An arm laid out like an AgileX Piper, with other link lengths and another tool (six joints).
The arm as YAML. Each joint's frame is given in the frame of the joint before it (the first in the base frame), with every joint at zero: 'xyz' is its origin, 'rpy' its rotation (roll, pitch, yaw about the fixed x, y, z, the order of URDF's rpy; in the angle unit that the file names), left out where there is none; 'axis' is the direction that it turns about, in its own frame. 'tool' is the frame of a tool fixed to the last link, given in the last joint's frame.
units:
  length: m
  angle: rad
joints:
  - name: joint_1
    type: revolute
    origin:
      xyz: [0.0, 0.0, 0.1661]
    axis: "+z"
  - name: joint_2
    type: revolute
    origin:
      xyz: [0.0, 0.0, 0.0]
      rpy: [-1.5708, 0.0, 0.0]
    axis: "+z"
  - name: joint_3
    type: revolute
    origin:
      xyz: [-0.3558, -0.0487, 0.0]
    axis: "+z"
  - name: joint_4
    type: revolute
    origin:
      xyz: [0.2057, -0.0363, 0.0]
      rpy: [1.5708, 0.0, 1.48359]
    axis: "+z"
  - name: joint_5
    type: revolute
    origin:
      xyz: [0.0, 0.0, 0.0]
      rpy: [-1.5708, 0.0, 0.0]
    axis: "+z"
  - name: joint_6
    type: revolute
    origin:
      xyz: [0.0, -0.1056, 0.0]
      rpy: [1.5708, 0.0, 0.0]
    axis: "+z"
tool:
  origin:
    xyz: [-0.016, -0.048, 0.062]
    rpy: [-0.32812, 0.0, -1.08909]
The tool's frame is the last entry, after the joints.
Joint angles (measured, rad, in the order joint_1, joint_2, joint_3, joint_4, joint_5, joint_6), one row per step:
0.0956 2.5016 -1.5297 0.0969 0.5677 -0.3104
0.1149 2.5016 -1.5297 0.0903 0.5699 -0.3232
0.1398 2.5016 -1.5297 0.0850 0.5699 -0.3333
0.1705 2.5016 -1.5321 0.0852 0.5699 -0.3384
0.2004 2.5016 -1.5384 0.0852 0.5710 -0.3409
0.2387 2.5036 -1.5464 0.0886 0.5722 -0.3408
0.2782 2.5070 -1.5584 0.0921 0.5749 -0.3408
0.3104 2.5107 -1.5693 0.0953 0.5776 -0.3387
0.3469 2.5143 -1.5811 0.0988 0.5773 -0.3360
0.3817 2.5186 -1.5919 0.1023 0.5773 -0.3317
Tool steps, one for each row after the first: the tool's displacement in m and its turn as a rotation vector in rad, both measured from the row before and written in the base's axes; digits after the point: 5 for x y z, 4 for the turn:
0.00000 0.00977 0.00012 -0.0057 0.0010 0.0372
-0.00018 0.01264 0.00018 -0.0044 -0.0011 0.0390
-0.00044 0.01589 0.00049 -0.0001 -0.0027 0.0356
0.00005 0.01561 0.00119 0.0008 -0.0053 0.0324
-0.00116 0.02007 0.00042 0.0033 -0.0042 0.0357
-0.00133 0.02094 0.00042 0.0039 -0.0051 0.0370
-0.00169 0.01708 0.00005 0.0037 -0.0035 0.0279
-0.00219 0.01945 0.00044 0.0052 -0.0070 0.0312
-0.00314 0.01838 -0.00014 0.0050 -0.0048 0.0279

